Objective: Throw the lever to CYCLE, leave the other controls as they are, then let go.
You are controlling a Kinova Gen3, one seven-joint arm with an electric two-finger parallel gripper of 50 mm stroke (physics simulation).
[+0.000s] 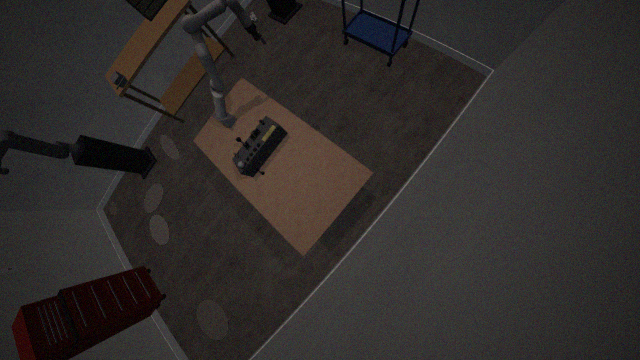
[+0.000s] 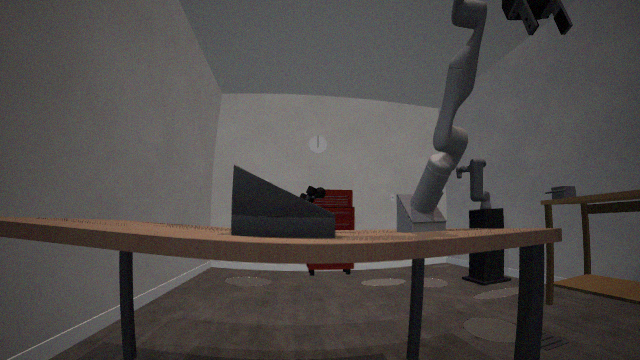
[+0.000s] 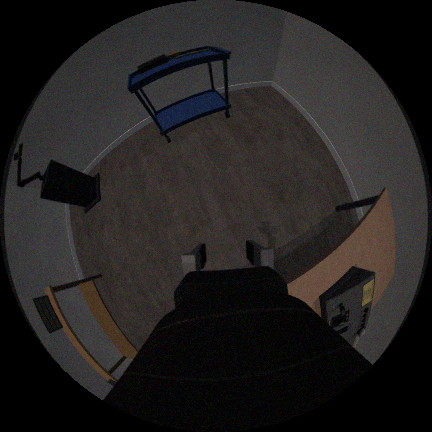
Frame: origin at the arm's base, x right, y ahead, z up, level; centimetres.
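Seen in the pictures: gripper, between the fingertips: [image 1: 263,41] [image 2: 550,30] [image 3: 225,250]; arm's base, origin of its link: [image 1: 221,115] [image 2: 421,205].
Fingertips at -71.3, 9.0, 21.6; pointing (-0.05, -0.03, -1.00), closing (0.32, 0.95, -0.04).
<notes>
Offsets run from my fingertips to a thing's top centre, as dx, dy, dz. "spot": to the spot under its first point.
A dark grey sloped control console [image 1: 257,152] [image 2: 280,217] [image 3: 346,295] stands on the wooden table [image 1: 320,200] [image 2: 175,242] [image 3: 377,235]. It bears a yellow label {spot: +53.1, +50.9, -15.1} [image 1: 269,133] [image 3: 368,292], knobs and a ball-ended lever {+74.6, +29.1, -14.9} [image 1: 239,139] that sticks out on the arm's side. Another ball-ended stick {spot: +84.2, +60.1, -30.6} [image 1: 262,173] shows at its near end. The lettering and the CYCLE mark cannot be read, so the lever's setting cannot be told. My gripper [image 1: 263,41] [image 2: 549,31] [image 3: 225,250] is open and empty, high up beyond the table's edge, well away from the console.
A blue cart [image 1: 377,32] [image 3: 192,109] stands by the wall. A wooden workbench [image 1: 140,50] [image 2: 600,197] stands behind the arm's base. A red tool cabinet [image 1: 100,305] [image 2: 345,217] and a black pedestal [image 1: 112,155] [image 2: 486,240] carrying another arm stand apart from the table.
</notes>
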